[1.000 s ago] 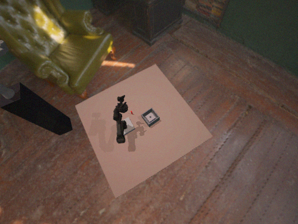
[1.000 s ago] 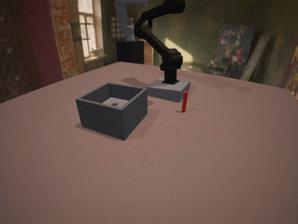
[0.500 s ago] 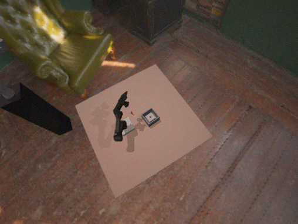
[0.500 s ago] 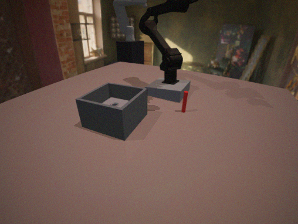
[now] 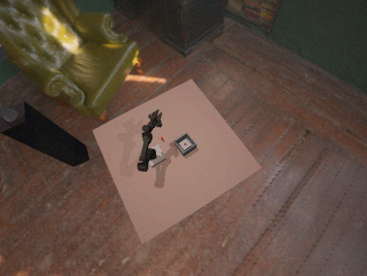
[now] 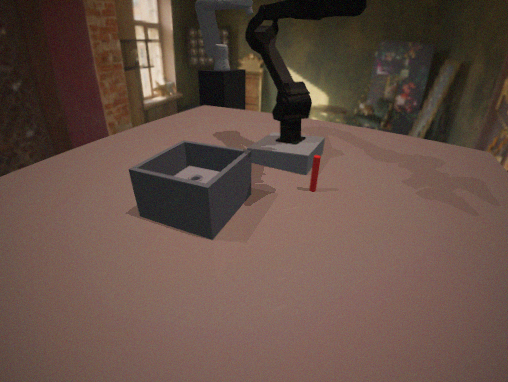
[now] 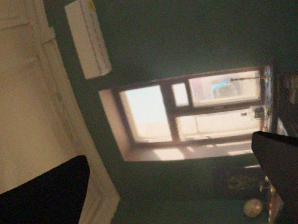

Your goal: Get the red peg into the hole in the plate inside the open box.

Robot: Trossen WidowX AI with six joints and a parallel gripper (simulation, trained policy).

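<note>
Now: the red peg 7 cm behind my gripper tip, 5 cm to the right of it and 41 cm below it. Also, from my gripper tip: grey box 12 cm ahead, 21 cm to the right, 43 cm below; pale plate 12 cm ahead, 21 cm to the right, 41 cm below.
</note>
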